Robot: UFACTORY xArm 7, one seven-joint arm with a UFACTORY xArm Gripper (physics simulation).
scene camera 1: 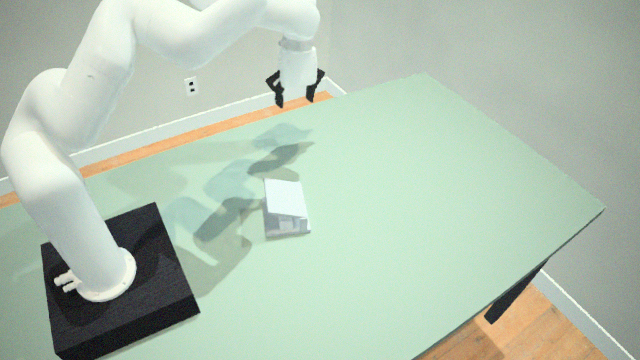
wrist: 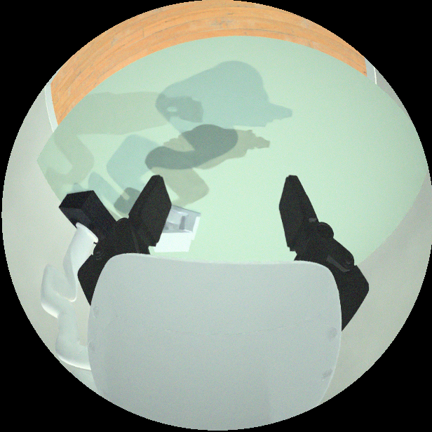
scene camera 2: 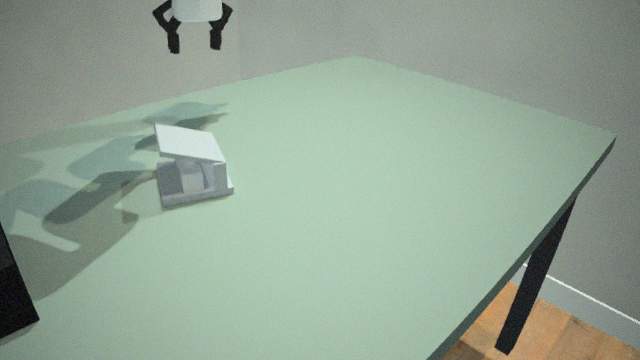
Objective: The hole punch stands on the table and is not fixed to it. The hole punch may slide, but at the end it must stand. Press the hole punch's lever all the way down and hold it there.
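Places are measured from the arm's base along level axes (x up, y left, z back), in millimetres.
Pixels of known places: gripper, fingertip midpoint: (scene camera 1: 294, 103) (scene camera 2: 195, 51); arm's base, origin of the base link: (scene camera 1: 106, 274).
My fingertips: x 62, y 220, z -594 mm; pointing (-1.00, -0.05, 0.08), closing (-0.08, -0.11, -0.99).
Note:
Ahead of a thing's pixels: the offset from my fingertips to its middle. Level surfaces: height alone.
The hole punch {dz +172, dx -98, dy -227 mm} (scene camera 1: 287, 231) (scene camera 2: 192, 179) (wrist: 186, 223) stands upright on the table, a pale grey body on a flat base. Its white lever {dz +172, dx -75, dy -227 mm} (scene camera 1: 285, 197) (scene camera 2: 189, 142) (wrist: 173, 242) is raised and slopes, with a gap between it and the base. My gripper (scene camera 1: 296, 102) (scene camera 2: 195, 49) (wrist: 223, 188) is open and empty. It points down, high above the table, well apart from the hole punch. In the wrist view the left finger hides part of the hole punch.
The green table {dx -140 mm} (scene camera 1: 400, 200) (scene camera 2: 350, 200) (wrist: 320, 140) bears the arm's black base block (scene camera 1: 170, 295) (scene camera 2: 15, 300) (wrist: 82, 205) at the left. The arm's shadows fall on the table around the hole punch. Grey walls stand behind the table.

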